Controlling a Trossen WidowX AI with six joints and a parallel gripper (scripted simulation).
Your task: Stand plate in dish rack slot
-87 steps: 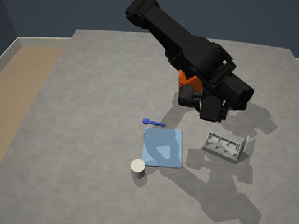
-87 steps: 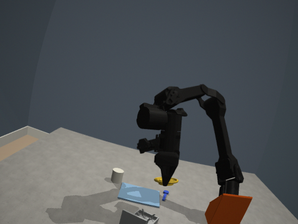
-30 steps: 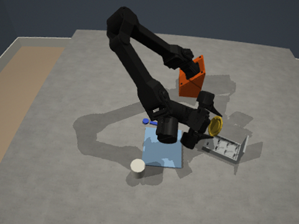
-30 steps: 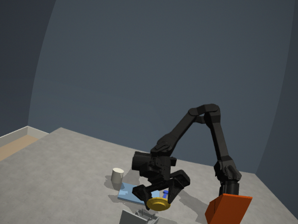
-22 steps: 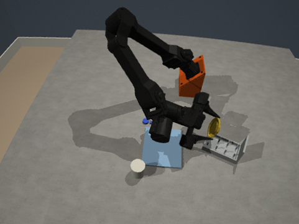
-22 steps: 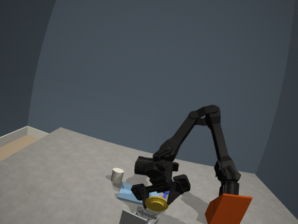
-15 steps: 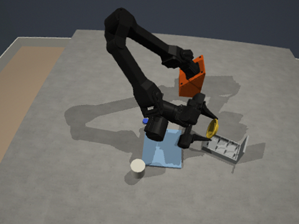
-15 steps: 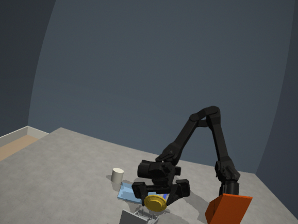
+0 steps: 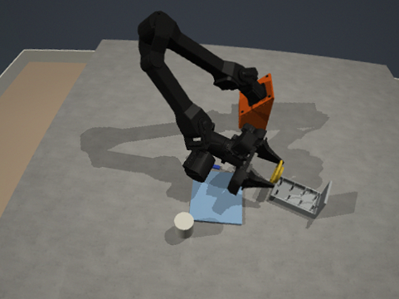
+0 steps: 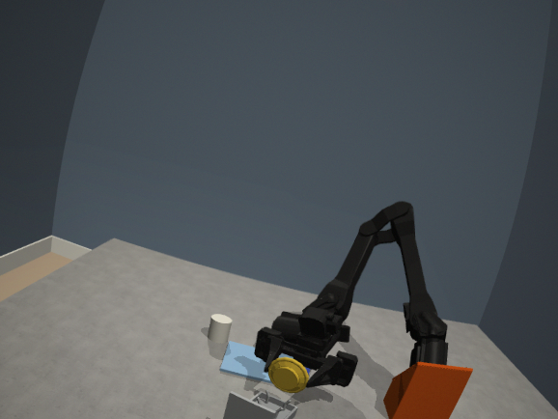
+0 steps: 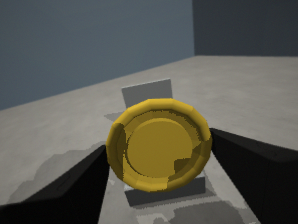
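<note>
Now: gripper tip 6 cm to the right of the grey dish rack, 4 cm above it and 3 cm short of it. Round my gripper tip: yellow plate 1 cm to the right; blue spoon 19 cm to the right, 7 cm behind, 6 cm below; light blue mat 15 cm to the right, 7 cm below, 3 cm ahead.
</note>
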